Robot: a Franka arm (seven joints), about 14 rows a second.
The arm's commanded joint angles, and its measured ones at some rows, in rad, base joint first. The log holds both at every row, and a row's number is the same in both.
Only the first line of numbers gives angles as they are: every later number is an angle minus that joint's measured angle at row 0.
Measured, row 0: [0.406 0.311 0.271 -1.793 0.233 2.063 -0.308]
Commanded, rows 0 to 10: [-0.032 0.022 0.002 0.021 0.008 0.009 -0.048]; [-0.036 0.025 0.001 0.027 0.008 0.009 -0.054]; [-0.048 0.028 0.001 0.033 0.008 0.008 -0.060]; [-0.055 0.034 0.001 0.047 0.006 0.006 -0.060]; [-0.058 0.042 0.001 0.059 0.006 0.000 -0.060]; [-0.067 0.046 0.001 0.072 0.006 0.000 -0.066]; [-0.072 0.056 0.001 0.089 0.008 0.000 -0.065]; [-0.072 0.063 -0.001 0.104 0.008 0.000 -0.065]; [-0.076 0.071 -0.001 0.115 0.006 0.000 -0.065]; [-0.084 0.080 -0.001 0.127 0.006 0.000 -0.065]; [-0.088 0.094 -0.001 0.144 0.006 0.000 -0.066]
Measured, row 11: [-0.075 0.047 -0.003 0.082 0.000 0.006 -0.039]
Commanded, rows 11 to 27: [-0.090 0.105 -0.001 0.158 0.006 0.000 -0.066]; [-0.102 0.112 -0.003 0.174 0.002 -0.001 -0.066]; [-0.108 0.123 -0.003 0.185 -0.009 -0.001 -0.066]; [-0.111 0.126 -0.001 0.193 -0.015 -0.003 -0.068]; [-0.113 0.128 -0.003 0.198 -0.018 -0.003 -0.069]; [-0.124 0.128 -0.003 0.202 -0.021 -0.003 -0.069]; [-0.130 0.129 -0.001 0.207 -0.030 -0.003 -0.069]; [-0.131 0.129 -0.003 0.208 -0.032 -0.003 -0.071]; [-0.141 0.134 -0.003 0.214 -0.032 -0.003 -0.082]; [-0.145 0.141 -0.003 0.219 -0.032 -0.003 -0.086]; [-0.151 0.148 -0.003 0.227 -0.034 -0.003 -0.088]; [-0.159 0.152 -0.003 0.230 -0.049 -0.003 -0.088]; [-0.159 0.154 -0.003 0.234 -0.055 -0.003 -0.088]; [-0.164 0.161 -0.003 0.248 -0.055 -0.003 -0.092]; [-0.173 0.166 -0.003 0.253 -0.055 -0.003 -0.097]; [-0.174 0.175 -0.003 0.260 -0.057 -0.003 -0.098]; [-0.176 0.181 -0.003 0.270 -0.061 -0.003 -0.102]
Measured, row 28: [-0.165 0.145 -0.007 0.219 -0.039 0.005 -0.075]
